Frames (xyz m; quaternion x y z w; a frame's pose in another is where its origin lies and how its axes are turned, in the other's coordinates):
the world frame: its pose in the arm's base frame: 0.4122 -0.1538 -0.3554 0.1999 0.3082 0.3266 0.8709
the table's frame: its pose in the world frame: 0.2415 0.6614 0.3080 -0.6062 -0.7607 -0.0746 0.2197
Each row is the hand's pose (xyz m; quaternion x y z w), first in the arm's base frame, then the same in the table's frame.
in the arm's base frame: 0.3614 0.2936 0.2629 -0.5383 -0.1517 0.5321 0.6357
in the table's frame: 0.0698 -0.2061 0.0194 0.2644 0.2926 0.6571 0.6425
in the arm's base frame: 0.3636 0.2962 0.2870 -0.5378 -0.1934 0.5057 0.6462
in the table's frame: 0.0914 -0.2118 0.0097 0.2452 0.2837 0.6304 0.6797
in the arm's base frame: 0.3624 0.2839 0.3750 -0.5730 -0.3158 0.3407 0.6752
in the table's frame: 0.1625 -0.2545 -0.0223 0.0991 0.2805 0.5306 0.7937
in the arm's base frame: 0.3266 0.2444 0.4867 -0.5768 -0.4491 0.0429 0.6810
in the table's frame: 0.2492 -0.3415 -0.0372 -0.1387 0.2860 0.3287 0.8893
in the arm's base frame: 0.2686 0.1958 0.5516 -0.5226 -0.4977 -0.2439 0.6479
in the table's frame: 0.2961 -0.4274 -0.0179 -0.3414 0.3044 0.1115 0.8822
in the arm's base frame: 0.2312 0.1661 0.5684 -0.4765 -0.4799 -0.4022 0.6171
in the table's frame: 0.3053 -0.4723 0.0035 -0.4455 0.3296 -0.0089 0.8324
